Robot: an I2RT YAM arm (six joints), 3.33 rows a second.
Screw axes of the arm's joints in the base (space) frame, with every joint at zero. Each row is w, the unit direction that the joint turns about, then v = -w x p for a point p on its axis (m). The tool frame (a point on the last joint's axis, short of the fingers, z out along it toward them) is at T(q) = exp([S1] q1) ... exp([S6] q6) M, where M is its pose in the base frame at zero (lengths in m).
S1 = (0, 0, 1, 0, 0, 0)
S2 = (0, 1, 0, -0.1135, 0, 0.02)
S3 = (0, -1, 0, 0.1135, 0, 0.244)
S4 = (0, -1, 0, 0.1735, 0, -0.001)
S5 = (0, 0, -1, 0, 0.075, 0)
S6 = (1, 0, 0, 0, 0.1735, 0)
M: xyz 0.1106 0 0.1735 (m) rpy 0 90 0 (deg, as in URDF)
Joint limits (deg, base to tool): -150..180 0..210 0..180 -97..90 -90..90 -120..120
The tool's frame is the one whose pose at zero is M.
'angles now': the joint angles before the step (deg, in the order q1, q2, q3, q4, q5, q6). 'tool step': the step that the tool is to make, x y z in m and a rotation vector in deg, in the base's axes. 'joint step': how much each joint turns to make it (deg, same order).
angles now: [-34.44, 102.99, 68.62, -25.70, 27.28, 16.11]
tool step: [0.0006, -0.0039, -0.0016, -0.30, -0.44, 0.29]
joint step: [-0.48, 0.47, 0.03, 1.31, -0.39, -0.74]
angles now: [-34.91, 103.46, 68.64, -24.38, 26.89, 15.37]
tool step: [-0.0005, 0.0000, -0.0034, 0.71, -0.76, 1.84]
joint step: [-0.21, -0.09, -1.02, 1.75, -1.93, -1.36]
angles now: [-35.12, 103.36, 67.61, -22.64, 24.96, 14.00]
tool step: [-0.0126, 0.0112, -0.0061, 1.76, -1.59, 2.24]
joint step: [0.02, -3.16, -5.37, 2.78, -3.17, -0.70]
